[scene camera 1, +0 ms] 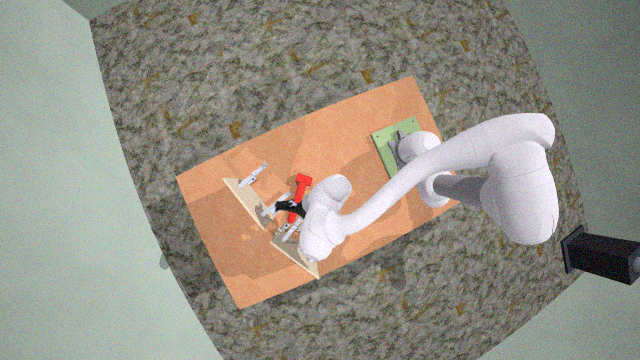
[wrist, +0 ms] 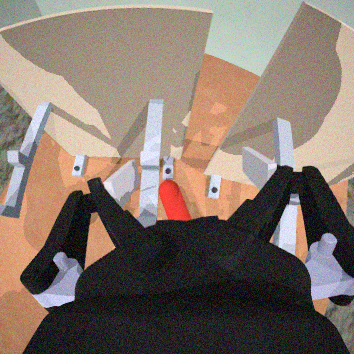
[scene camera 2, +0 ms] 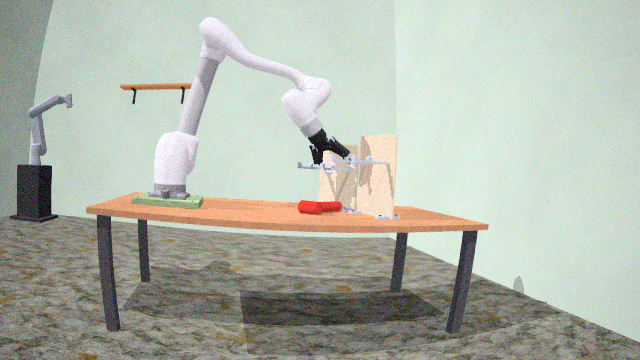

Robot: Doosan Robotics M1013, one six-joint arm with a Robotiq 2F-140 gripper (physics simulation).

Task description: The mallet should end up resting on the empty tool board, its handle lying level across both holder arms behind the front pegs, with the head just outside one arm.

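Places are measured from the arm's base along level axes (x ahead, y left, z up), in centimetres.
Pixels of known places: gripper, fingertip midpoint: (scene camera 1: 286, 221) (wrist: 188, 164) (scene camera 2: 341, 172); arm's base, origin of the base link: (scene camera 1: 405, 151) (scene camera 2: 169, 196).
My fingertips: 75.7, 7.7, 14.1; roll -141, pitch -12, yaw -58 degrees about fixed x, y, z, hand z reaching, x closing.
For each thing: its top centre in the pictures, then the offset to it from my fingertips, as dx, dy, dz. "spot": a spot on its surface instead. Level surfaces: height alone.
- red mallet, middle of its top: (scene camera 2: 324, 200) (scene camera 1: 297, 199) -8.0, -6.6, -11.6
- orange table, its level: dz -16.8
- bracket, surface spot: (wrist: 214, 187) spot: +4.9, -6.2, -15.1
The red mallet (scene camera 1: 301, 192) (scene camera 2: 320, 207) lies on the table with its handle end near the boards. In the wrist view its handle (wrist: 175, 202) shows and its head is hidden. Two upright pale boards stand side by side: one (scene camera 1: 242, 201) (scene camera 2: 378, 187) (wrist: 315, 75) and the other (scene camera 1: 297, 255) (scene camera 2: 326, 186) (wrist: 125, 60). Both have grey holder arms with pegs; no tool shows on the visible arms. My gripper (scene camera 2: 333, 159) (wrist: 188, 164) is open and empty, high above the mallet, between neighbouring arms of the two boards. Its right finger overlaps one arm (wrist: 284, 140) in view; contact is unclear.
The orange table (scene camera 1: 330, 135) (scene camera 2: 240, 212) carries small grey brackets at the boards' feet, one being a bracket (wrist: 214, 187). The arm's green base plate (scene camera 1: 382, 155) (scene camera 2: 167, 201) is at the other end. A wall shelf (scene camera 2: 155, 86) and a second robot on a black pedestal (scene camera 2: 34, 192) stand apart.
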